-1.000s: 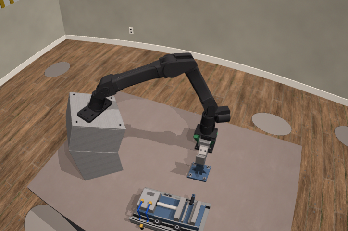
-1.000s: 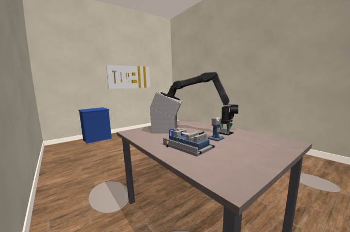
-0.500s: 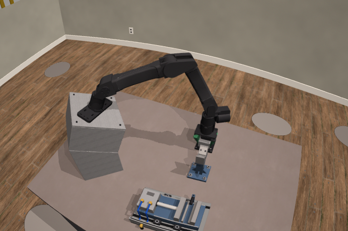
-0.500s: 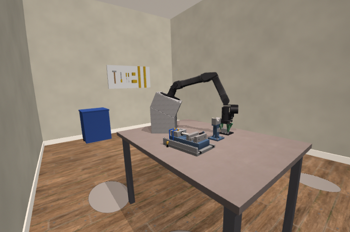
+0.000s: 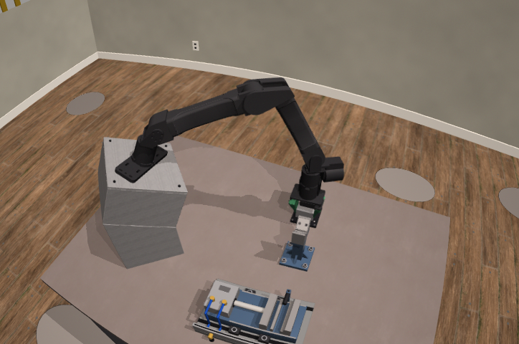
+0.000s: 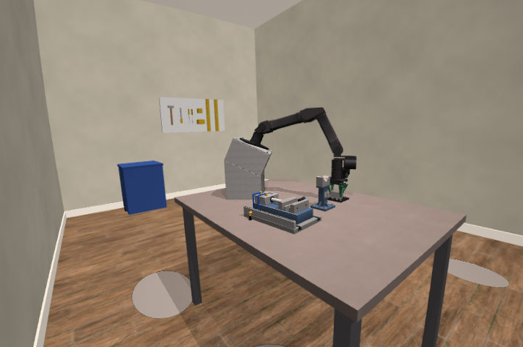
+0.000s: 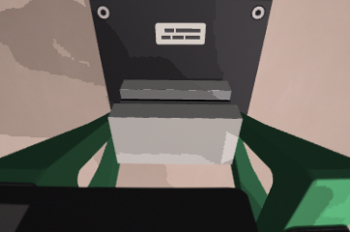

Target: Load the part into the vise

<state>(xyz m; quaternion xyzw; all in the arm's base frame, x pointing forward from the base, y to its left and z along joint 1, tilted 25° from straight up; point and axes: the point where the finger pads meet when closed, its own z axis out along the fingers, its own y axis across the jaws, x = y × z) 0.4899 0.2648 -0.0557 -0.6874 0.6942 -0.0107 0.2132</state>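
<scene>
The black infeed plate lies 30 mm below my hand and 20 mm to the left of it. The rest, counted from my hand: part (10 mm to the left); then work stop rod (360 mm to the right, 60 mm ahead, 60 mm above); then piston rod (420 mm to the right, 50 mm above, 20 mm behind).
</scene>
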